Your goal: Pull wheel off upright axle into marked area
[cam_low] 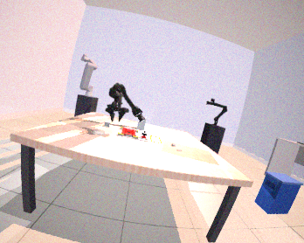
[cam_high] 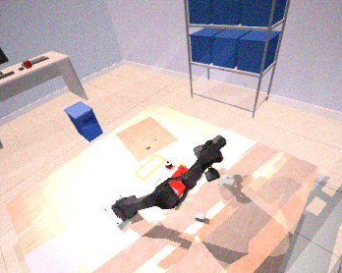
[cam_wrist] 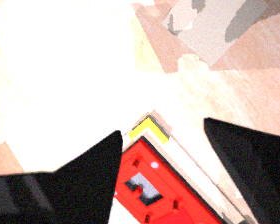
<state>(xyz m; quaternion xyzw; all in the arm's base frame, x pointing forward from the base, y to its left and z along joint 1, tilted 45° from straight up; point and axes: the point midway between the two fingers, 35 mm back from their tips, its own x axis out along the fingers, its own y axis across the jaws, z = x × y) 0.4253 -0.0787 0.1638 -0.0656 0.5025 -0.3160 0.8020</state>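
My gripper tip is now 80 mm past the dark wheel, 220 mm to the right of it and 50 mm above it. The rest, counted from my gripper tip: grey cube (200 mm behind, 110 mm to the right, 70 mm below); then white tile (60 mm ahead, 90 mm to the right, 90 mm below).
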